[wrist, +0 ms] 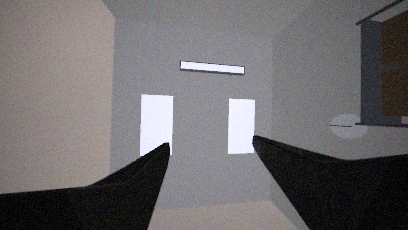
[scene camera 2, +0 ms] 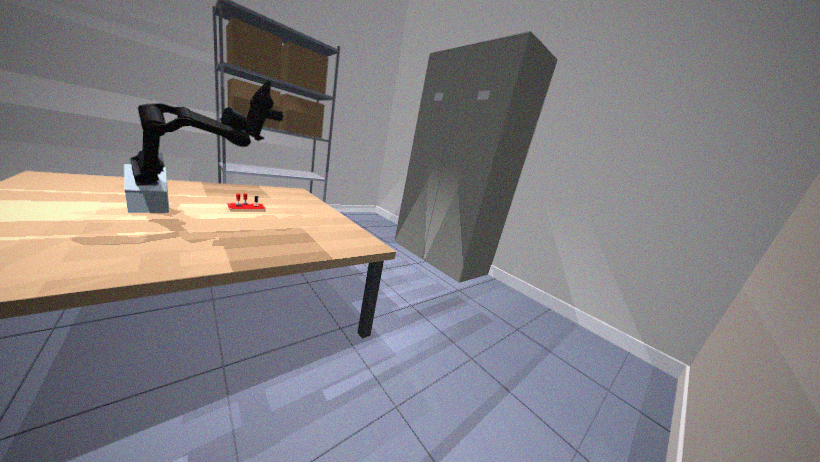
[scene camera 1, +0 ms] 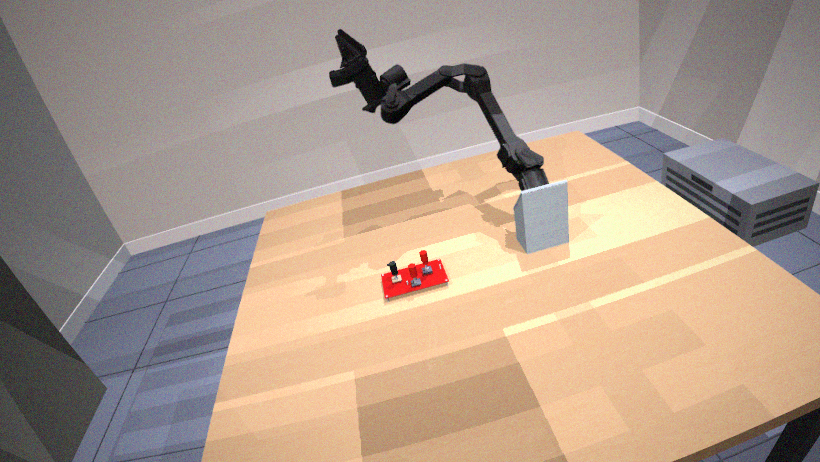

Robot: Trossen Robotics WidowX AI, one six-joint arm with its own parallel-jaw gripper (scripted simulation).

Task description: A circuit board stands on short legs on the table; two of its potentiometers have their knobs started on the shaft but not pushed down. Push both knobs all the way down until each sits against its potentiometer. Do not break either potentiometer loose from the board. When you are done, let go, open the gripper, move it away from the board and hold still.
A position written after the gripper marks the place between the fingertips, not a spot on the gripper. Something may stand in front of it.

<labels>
gripper: wrist 212, 143; scene camera 2 267, 82; scene camera 1 337, 32
</labels>
